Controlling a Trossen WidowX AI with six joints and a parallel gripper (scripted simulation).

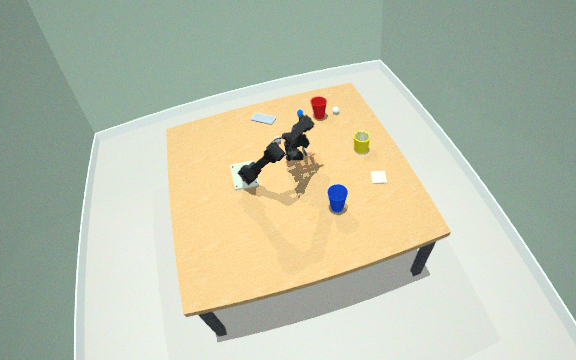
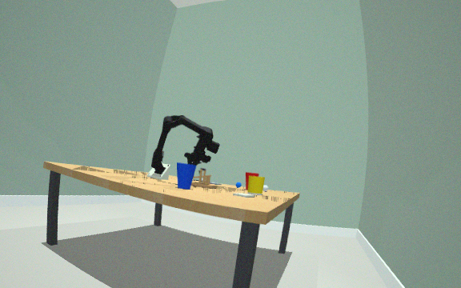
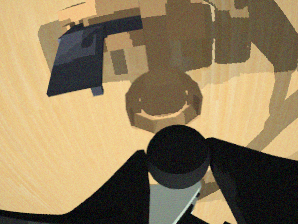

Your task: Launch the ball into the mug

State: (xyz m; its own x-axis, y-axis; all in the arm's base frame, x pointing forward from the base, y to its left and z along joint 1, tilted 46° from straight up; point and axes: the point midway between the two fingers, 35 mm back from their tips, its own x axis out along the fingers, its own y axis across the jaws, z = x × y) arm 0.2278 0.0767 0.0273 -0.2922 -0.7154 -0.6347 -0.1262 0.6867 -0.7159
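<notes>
Now: gripper tip 60 mm short of the wooden catapult, 30 mm to the right of it and 30 mm above it. From my gripper tip the other things lie so: yellow mug: 410 mm ahead, 60 mm to the left, 60 mm below; black ball: 10 mm above; blue cup: 190 mm ahead, 300 mm to the right, 60 mm below.
</notes>
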